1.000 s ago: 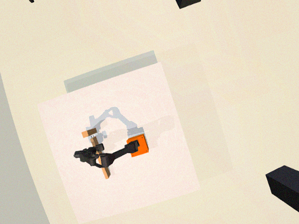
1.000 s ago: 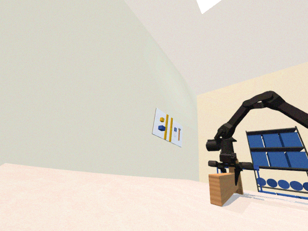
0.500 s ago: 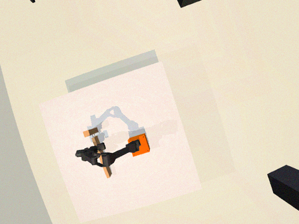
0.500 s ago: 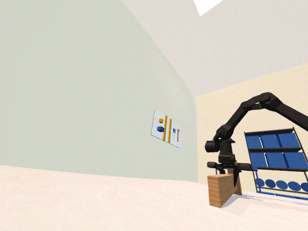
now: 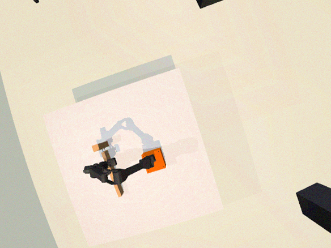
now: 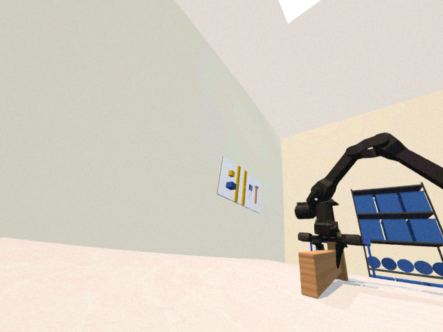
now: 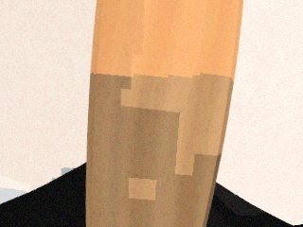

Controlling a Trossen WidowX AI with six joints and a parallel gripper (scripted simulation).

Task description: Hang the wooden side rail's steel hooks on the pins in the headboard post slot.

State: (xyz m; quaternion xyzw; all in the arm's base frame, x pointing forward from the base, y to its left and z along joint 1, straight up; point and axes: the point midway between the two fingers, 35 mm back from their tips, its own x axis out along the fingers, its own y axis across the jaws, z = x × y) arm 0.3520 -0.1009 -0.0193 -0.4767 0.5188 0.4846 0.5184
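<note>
My gripper tip is now 10 mm past the wooden headboard post, 150 mm to the left of it and 40 mm below it.
</note>
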